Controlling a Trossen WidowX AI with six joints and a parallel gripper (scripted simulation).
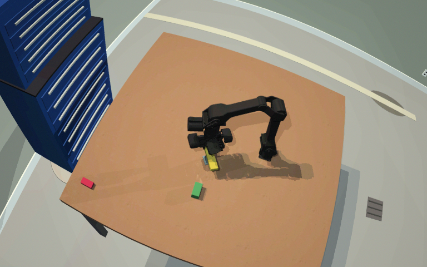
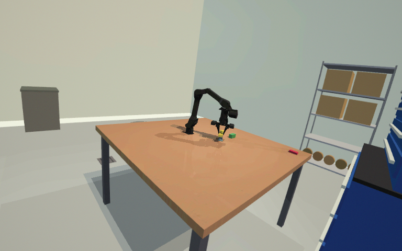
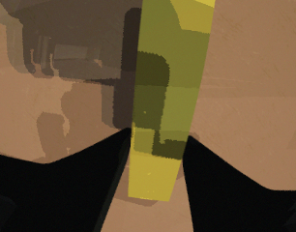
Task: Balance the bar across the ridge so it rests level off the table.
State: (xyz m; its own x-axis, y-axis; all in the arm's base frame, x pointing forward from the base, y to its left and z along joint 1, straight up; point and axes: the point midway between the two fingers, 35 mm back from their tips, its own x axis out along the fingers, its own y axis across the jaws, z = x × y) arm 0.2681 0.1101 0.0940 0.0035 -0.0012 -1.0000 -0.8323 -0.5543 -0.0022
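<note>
The yellow bar is 2 cm behind my gripper tip and 2 cm to the left of it. From my gripper tip the other things lie so: red block 47 cm ahead, 39 cm to the left, 5 cm below; green block 2 cm behind, 20 cm to the left, 4 cm below.
</note>
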